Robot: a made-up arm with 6 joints. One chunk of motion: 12 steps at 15 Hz.
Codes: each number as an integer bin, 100 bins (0 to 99) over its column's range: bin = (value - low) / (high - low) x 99, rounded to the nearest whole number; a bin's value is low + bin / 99 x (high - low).
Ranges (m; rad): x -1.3..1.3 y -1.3..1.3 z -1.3..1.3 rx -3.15..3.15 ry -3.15..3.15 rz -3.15..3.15
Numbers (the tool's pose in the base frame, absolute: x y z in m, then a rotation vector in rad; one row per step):
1: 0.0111 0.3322 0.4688 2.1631 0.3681 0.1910
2: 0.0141 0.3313 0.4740 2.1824 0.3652 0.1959
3: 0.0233 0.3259 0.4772 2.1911 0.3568 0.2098
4: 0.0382 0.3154 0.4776 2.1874 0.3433 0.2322
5: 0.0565 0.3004 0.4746 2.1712 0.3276 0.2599
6: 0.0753 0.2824 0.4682 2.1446 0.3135 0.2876
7: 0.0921 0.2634 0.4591 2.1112 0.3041 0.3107
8: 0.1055 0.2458 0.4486 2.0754 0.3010 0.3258
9: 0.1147 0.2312 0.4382 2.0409 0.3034 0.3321
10: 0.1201 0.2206 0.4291 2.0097 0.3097 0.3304
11: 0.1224 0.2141 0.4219 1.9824 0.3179 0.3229
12: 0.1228 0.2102 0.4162 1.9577 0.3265 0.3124
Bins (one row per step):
1: 50 62 67 83 55 53
2: 50 62 68 84 55 53
3: 50 62 68 84 55 53
4: 51 62 68 84 55 53
5: 52 61 68 84 55 54
6: 52 60 67 83 54 54
7: 53 60 67 83 54 54
8: 54 59 67 82 54 55
9: 54 58 66 82 54 55
10: 54 58 66 81 54 55
11: 54 58 66 81 54 55
12: 54 58 65 80 55 54

